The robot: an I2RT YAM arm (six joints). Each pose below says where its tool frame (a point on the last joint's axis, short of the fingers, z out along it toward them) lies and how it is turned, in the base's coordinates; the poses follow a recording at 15 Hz.
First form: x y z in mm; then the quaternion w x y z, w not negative.
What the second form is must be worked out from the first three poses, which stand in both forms.
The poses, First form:
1: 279 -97 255 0.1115 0.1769 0.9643 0.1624
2: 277 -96 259 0.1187 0.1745 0.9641 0.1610
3: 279 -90 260 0.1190 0.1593 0.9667 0.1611
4: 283 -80 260 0.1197 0.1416 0.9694 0.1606
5: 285 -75 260 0.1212 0.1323 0.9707 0.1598
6: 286 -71 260 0.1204 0.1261 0.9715 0.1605
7: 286 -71 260 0.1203 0.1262 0.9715 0.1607
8: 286 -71 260 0.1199 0.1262 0.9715 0.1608
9: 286 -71 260 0.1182 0.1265 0.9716 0.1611
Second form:
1: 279 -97 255 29.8 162.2 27.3
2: 277 -96 259 29.2 161.5 27.0
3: 279 -90 260 26.7 161.9 27.0
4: 283 -80 260 23.7 162.3 26.9
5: 285 -75 260 22.1 162.4 26.7
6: 286 -71 260 21.1 162.6 26.9
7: 286 -71 260 21.1 162.6 26.9
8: 286 -71 260 21.1 162.7 26.9
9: 286 -71 260 21.2 162.8 27.0
